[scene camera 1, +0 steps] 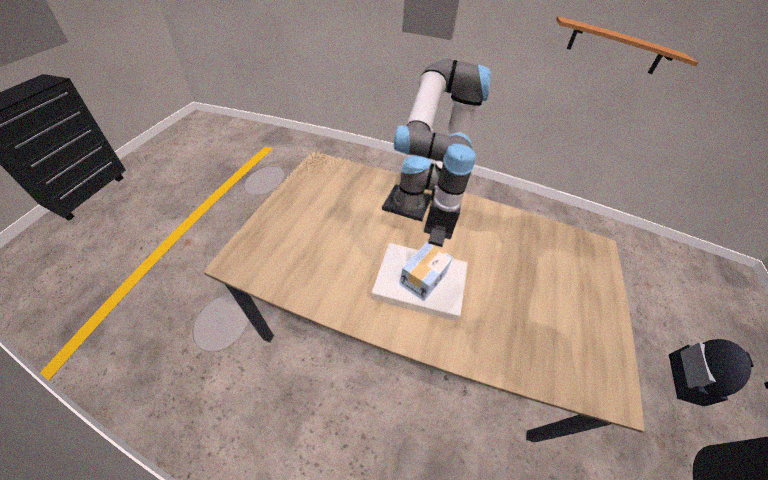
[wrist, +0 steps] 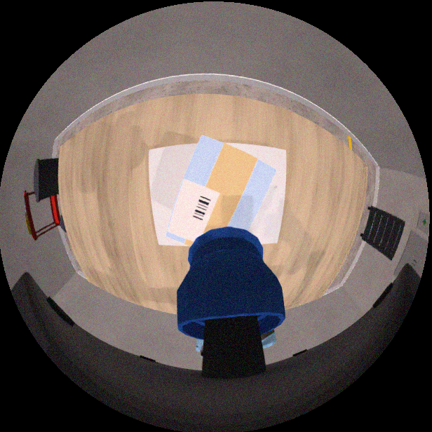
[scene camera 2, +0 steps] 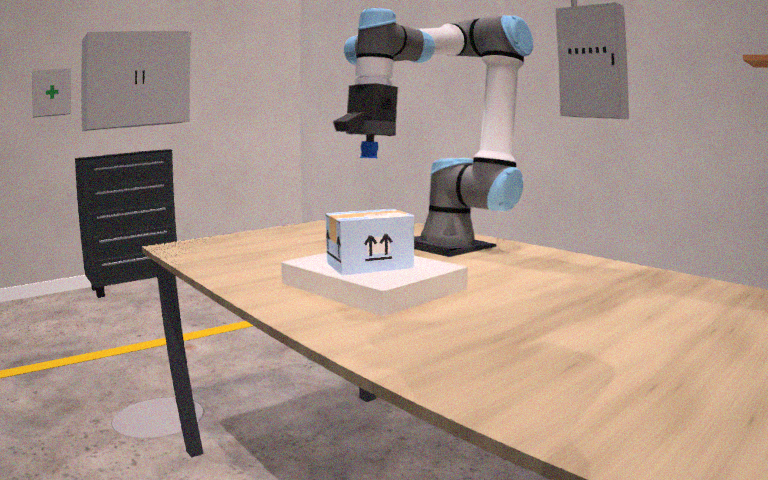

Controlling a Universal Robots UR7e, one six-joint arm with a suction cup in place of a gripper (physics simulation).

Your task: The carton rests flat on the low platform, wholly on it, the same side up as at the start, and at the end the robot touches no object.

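Where they show: hand at its tool point: [scene camera 2: 368,157]; arm's base at its link origin: [scene camera 1: 409,202] [scene camera 2: 447,241].
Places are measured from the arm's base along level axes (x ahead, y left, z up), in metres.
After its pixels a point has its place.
Note:
A light blue carton [scene camera 1: 425,272] @[x 0.468, y 0.153, z 0.139 m] [scene camera 2: 370,243] @[x 0.460, y 0.199, z 0.090 m] [wrist: 231,170] with an orange tape band and a white barcode label on top rests flat on the low white platform [scene camera 1: 385,291] @[x 0.518, y 0.035, z 0.031 m] [scene camera 2: 424,287] @[x 0.423, y 0.308, z 0.015 m] [wrist: 272,220]. Its two printed arrows point up in the second scene view. It is turned at an angle to the platform's edges and its base lies inside them; in the wrist view the blue cup hides one corner. My gripper, a blue suction cup [scene camera 2: 369,157] [wrist: 226,235], hangs well above the carton with a gap between them and holds nothing. In the first scene view the cup is hidden behind the wrist housing.
The platform stands on a wooden table [scene camera 1: 538,316] @[x 0.419, y 0.622, z -0.017 m] [scene camera 2: 509,362] @[x 0.552, y 0.600, z -0.017 m] [wrist: 105,200]. The arm's base [scene camera 1: 407,202] @[x 0.063, y 0.002, z 0.052 m] [scene camera 2: 450,240] @[x 0.052, y 0.054, z 0.017 m] is bolted on the table behind it. A dark drawer cabinet [scene camera 1: 62,141] [scene camera 2: 127,217] [wrist: 384,232] stands on the floor beyond the table.

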